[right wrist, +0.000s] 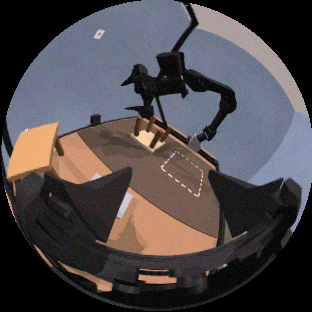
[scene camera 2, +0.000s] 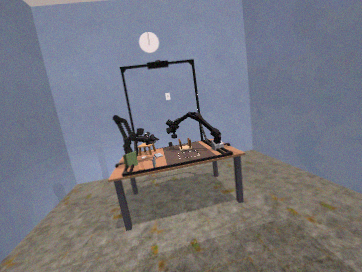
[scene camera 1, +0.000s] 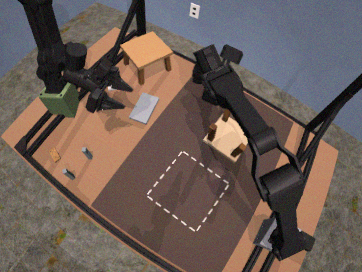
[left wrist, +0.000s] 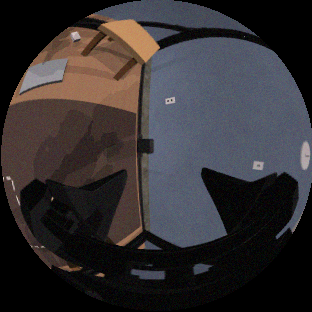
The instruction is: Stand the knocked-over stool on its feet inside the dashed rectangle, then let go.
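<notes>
The knocked-over stool lies upside down on the dark mat, its pale seat down and its brown legs pointing up. It is outside the dashed rectangle, beyond its upper right side in scene camera 1. The left arm hides part of the stool there. My left gripper is open and empty, raised above the far part of the mat, pointing away from the stool. My right gripper is open and empty above the table's left part, near the grey plate and well away from the stool.
A small orange table stands upright at the back left. A grey plate lies beside the mat. A green block, two grey posts and a small orange piece are at the left.
</notes>
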